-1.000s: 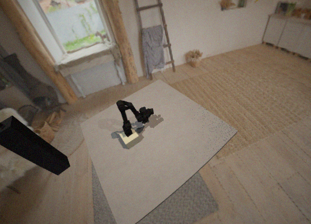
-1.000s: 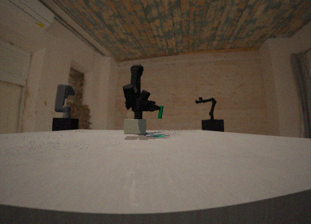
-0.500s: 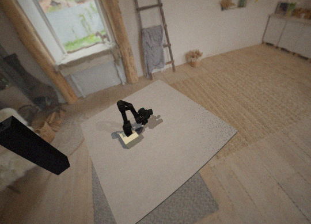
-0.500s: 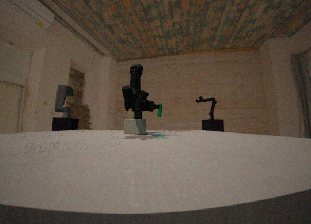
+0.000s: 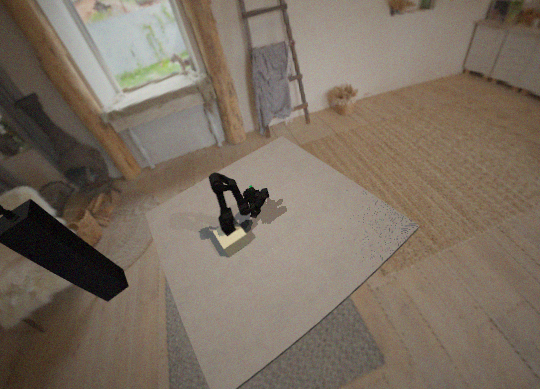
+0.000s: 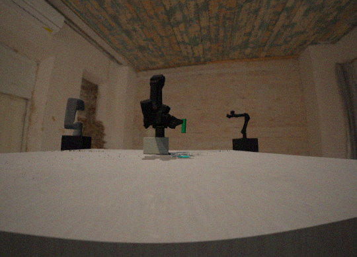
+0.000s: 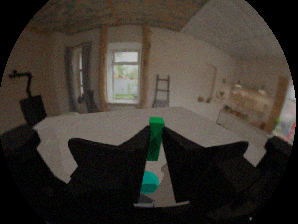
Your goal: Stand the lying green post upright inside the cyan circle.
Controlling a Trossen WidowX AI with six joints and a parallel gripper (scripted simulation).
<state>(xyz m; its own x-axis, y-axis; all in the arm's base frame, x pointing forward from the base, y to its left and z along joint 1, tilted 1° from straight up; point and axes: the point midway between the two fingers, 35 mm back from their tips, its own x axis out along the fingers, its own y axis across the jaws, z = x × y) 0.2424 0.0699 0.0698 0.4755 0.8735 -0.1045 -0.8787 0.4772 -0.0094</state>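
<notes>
Right now my gripper tip is 160 mm above the cyan circle. From my gripper tip the other things lie so: green post 20 mm below.
</notes>
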